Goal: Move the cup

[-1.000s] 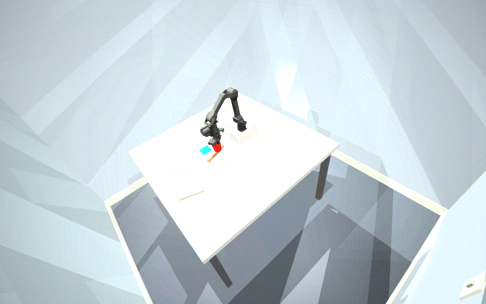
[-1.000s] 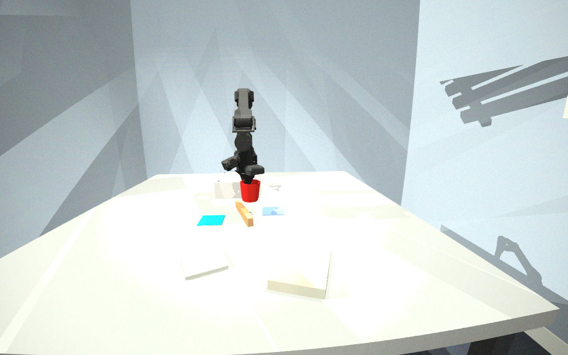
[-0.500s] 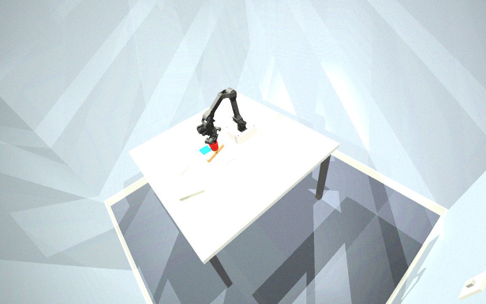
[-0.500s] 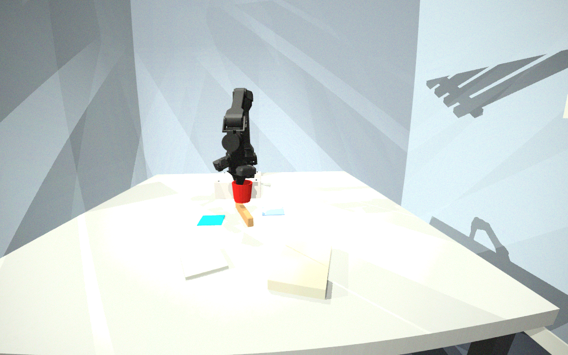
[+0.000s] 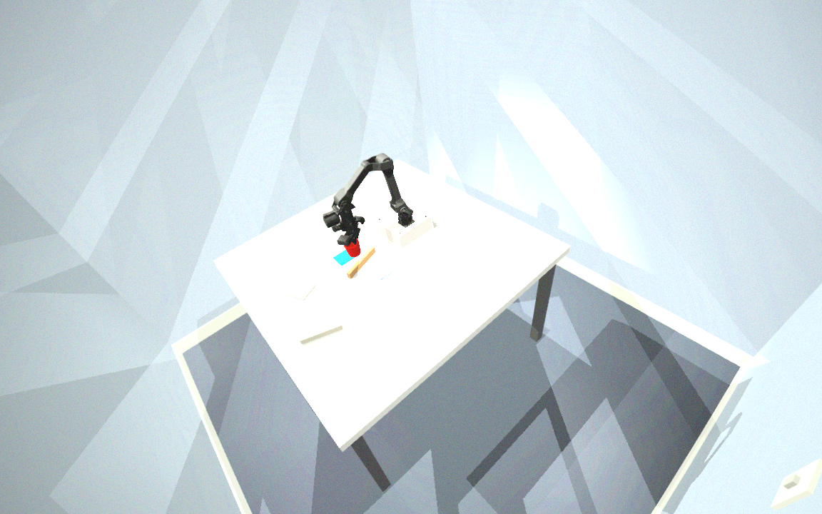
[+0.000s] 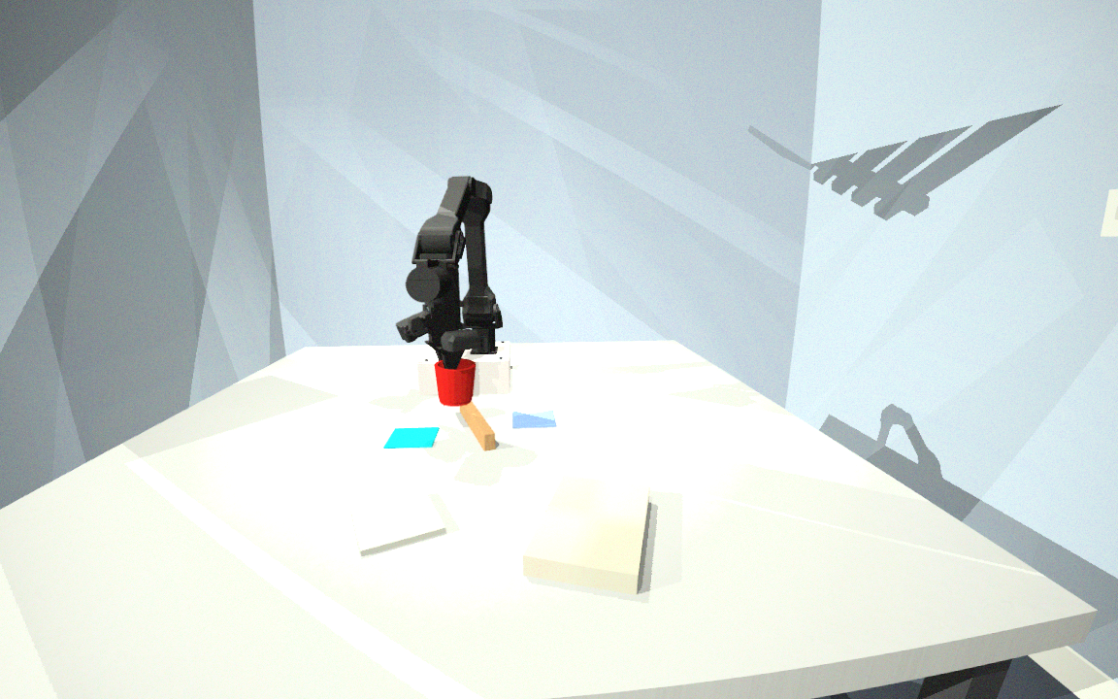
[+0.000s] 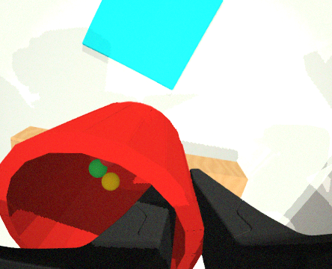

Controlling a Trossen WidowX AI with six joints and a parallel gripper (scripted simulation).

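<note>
Now: the green marble 4 cm ahead of my gripper tip, 3 cm to the left of it and 2 cm below it. The rest, counted from my gripper tip: red cup (3 cm ahead, 1 cm to the left); wooden bar (2 cm ahead, 5 cm to the left, 9 cm below); yellow marble (3 cm ahead, 3 cm to the left, 2 cm below).
</note>
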